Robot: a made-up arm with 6 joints. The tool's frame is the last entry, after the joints.
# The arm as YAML. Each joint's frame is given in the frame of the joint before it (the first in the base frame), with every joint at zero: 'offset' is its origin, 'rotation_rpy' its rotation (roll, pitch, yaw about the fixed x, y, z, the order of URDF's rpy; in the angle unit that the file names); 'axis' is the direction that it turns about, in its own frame. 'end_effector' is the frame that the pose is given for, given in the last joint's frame.
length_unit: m
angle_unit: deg
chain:
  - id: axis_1
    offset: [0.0, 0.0, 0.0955]
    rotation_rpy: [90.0, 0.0, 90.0]
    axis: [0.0, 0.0, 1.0]
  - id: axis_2
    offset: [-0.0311, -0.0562, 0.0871]
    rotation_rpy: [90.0, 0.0, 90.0]
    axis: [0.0, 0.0, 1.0]
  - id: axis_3
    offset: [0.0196, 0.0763, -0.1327]
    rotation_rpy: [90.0, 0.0, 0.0]
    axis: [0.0, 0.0, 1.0]
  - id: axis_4
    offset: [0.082, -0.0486, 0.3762]
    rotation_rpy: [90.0, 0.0, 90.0]
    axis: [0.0, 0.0, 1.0]
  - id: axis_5
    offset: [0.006, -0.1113, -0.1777]
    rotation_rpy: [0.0, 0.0, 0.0]
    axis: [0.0, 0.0, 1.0]
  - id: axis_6
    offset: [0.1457, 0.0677, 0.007]
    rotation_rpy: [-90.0, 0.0, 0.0]
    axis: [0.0, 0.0, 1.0]
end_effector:
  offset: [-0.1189, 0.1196, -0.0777]
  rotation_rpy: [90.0, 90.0, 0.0]
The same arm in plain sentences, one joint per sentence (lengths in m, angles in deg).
The arm has six revolute joints in a row. What follows holds with every joint at zero, and every direction is one of the base frame's.
The first joint is mounted 0.0955 m along +z from the base frame's origin and turns about +x.
The second joint is mounted 0.0871 m along +x and 0.0311 m along -y and 0.0562 m along -z from the first joint and turns about +y.
The third joint is mounted 0.0763 m along +x and 0.1327 m along -y and 0.0196 m along +z from the second joint and turns about -x.
The fourth joint is mounted 0.3762 m along -x and 0.0486 m along -y and 0.082 m along +z from the third joint and turns about +z.
The fifth joint is mounted 0.1113 m along +x and 0.006 m along +y and 0.1777 m along -z from the fourth joint and turns about +z.
The sixth joint is mounted 0.0677 m along -x and 0.1457 m along +y and 0.007 m along +z from the fifth joint and turns about -x.
The tool frame, which is the frame that the pose is given for, is mounted 0.0777 m along +x and 0.1189 m along -y and 0.1196 m along -z from the sixth joint; its axes are parallel to the base frame's.

